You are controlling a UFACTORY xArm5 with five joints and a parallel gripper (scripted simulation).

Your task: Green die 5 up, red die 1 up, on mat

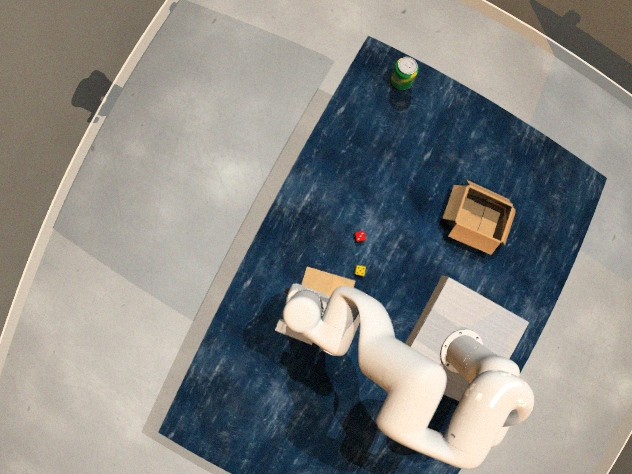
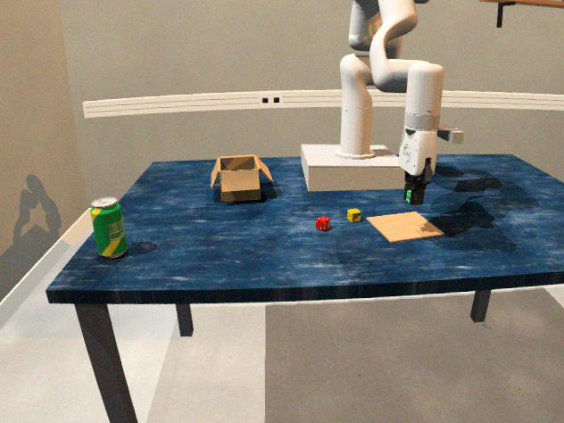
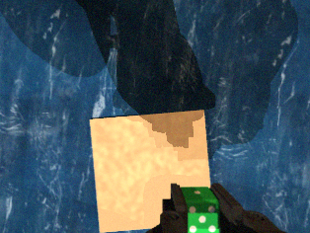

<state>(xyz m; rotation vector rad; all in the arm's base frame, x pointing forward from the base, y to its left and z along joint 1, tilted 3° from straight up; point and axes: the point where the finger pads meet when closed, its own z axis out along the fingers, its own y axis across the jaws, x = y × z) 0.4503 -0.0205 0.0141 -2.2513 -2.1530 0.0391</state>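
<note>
Now: the mat 100 mm below my hand and 40 mm behind it. Also, from my hand: red die (190 mm to the right, 90 mm below, 80 mm behind); yellow die (110 mm behind, 100 mm to the right, 90 mm below); green die (10 mm below).
</note>
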